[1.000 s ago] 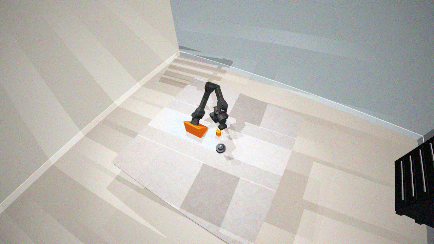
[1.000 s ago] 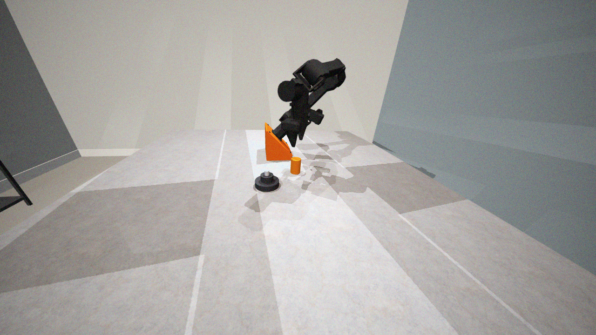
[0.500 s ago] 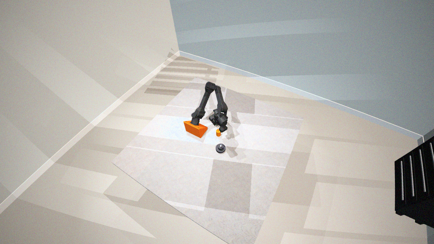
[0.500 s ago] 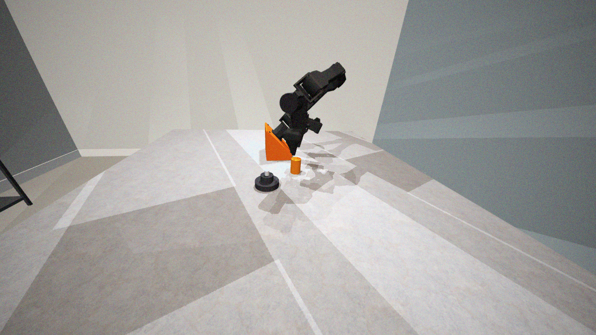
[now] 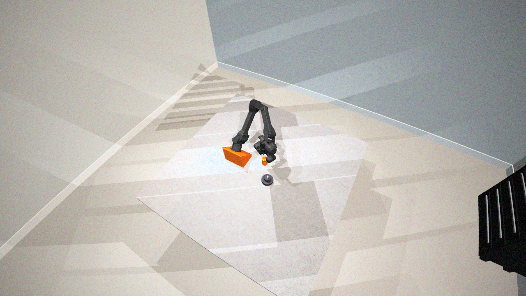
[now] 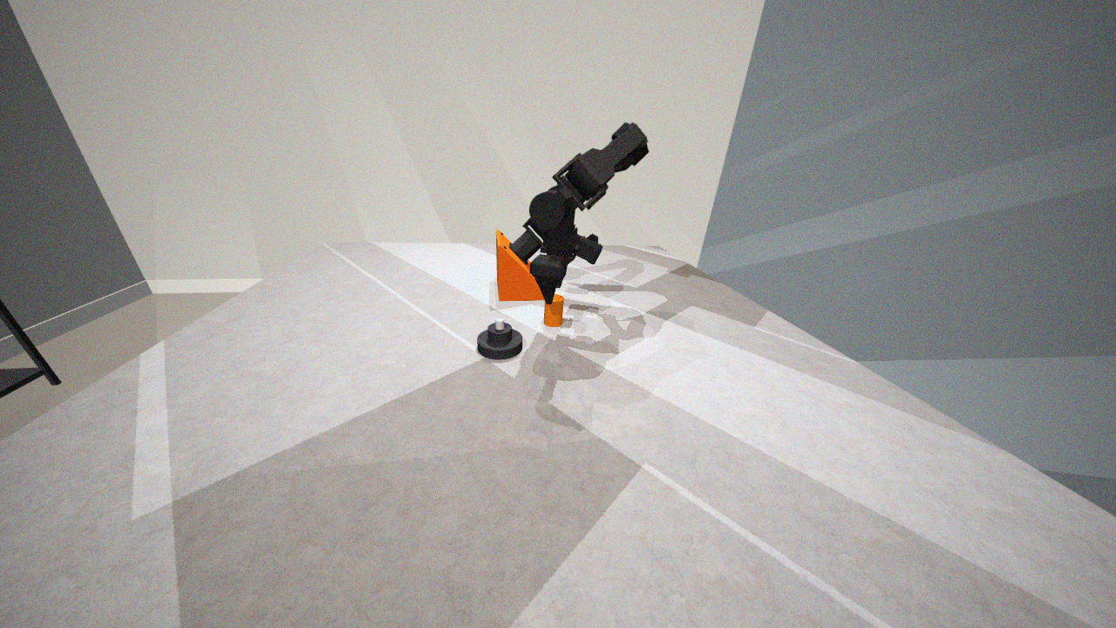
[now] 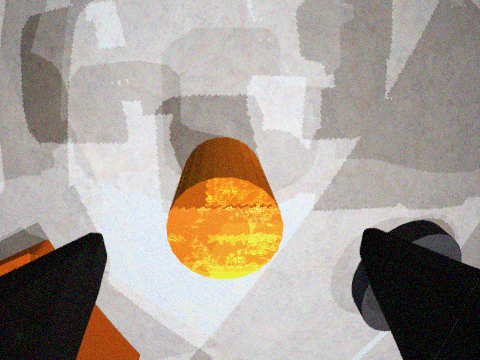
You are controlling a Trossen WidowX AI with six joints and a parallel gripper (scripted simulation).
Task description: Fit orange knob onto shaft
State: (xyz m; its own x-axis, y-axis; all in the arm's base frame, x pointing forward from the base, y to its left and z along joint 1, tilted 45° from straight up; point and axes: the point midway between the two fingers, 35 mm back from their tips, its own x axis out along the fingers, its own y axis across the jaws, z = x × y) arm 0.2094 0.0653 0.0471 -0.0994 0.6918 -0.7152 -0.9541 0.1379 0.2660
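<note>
Right now my gripper tip is 2 cm above the orange knob. Round my gripper tip: round dark pedestal: 11 cm to the right, 10 cm ahead, 4 cm below.
</note>
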